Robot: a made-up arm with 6 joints.
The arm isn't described. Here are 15 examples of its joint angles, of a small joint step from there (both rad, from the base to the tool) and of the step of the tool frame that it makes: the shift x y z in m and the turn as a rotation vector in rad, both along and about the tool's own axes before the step.
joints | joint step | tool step
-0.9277 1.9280 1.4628 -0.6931 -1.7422 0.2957 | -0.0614 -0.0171 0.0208 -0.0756 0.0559 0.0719 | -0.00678 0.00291 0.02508 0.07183 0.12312 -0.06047
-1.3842 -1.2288 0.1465 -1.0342 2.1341 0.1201 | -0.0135 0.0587 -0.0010 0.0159 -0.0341 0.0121 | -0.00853 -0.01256 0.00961 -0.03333 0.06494 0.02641
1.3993 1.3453 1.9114 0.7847 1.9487 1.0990 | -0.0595 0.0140 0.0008 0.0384 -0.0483 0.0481 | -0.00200 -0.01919 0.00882 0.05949 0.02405 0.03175
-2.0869 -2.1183 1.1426 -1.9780 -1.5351 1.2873 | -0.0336 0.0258 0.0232 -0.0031 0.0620 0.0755 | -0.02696 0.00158 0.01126 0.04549 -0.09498 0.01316
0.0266 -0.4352 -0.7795 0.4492 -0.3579 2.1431 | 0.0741 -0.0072 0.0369 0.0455 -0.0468 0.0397 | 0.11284 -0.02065 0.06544 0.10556 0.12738 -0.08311
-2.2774 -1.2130 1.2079 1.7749 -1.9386 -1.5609 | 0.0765 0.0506 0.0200 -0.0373 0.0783 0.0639 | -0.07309 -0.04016 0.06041 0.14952 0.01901 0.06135
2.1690 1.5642 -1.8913 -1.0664 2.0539 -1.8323 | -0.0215 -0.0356 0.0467 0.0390 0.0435 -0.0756 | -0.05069 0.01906 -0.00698 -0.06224 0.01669 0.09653
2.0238 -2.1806 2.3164 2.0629 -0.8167 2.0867 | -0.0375 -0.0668 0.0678 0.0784 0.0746 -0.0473 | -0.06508 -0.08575 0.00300 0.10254 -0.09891 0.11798
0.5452 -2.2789 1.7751 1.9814 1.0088 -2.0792 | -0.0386 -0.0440 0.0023 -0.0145 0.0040 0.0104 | -0.06651 -0.00276 0.01990 0.01294 0.03100 0.04575
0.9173 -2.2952 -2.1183 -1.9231 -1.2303 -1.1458 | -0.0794 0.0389 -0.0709 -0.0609 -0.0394 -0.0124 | -0.02671 -0.02281 -0.00502 -0.03686 0.01174 0.13905
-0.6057 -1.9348 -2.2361 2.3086 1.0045 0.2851 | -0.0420 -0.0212 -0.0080 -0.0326 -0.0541 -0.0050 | 0.01072 0.00961 0.01473 -0.06000 -0.00014 0.08325
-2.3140 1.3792 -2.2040 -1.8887 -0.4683 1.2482 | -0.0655 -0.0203 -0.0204 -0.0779 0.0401 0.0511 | 0.00665 -0.00925 0.03885 0.04838 0.00085 -0.02852
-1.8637 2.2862 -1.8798 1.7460 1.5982 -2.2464 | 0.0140 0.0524 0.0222 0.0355 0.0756 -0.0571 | -0.08156 -0.00581 -0.02585 -0.06116 0.08822 0.08806
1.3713 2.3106 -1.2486 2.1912 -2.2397 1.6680 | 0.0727 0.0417 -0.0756 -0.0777 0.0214 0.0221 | 0.02221 -0.02657 -0.00715 -0.01368 -0.01699 -0.17401
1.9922 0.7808 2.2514 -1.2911 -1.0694 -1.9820 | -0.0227 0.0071 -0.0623 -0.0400 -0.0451 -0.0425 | -0.00658 -0.02278 -0.01162 -0.00060 -0.06224 0.06600
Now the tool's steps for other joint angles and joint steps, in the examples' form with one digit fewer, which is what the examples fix.
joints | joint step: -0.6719 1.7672 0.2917 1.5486 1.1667 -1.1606 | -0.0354 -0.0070 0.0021 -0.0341 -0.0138 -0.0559
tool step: 0.0394 -0.0158 -0.0327 -0.0832 -0.0583 -0.0235
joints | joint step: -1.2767 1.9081 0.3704 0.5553 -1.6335 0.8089 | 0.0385 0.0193 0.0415 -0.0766 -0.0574 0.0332
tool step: 0.0157 -0.0030 0.0229 0.0739 0.0789 0.0165
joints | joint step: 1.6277 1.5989 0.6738 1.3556 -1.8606 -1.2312 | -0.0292 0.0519 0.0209 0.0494 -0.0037 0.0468
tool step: 0.0074 0.0043 0.0189 0.0374 -0.0837 -0.0447
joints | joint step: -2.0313 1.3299 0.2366 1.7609 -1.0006 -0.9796 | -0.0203 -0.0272 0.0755 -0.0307 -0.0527 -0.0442
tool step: -0.0241 -0.0135 0.0181 -0.0153 0.0049 0.1038
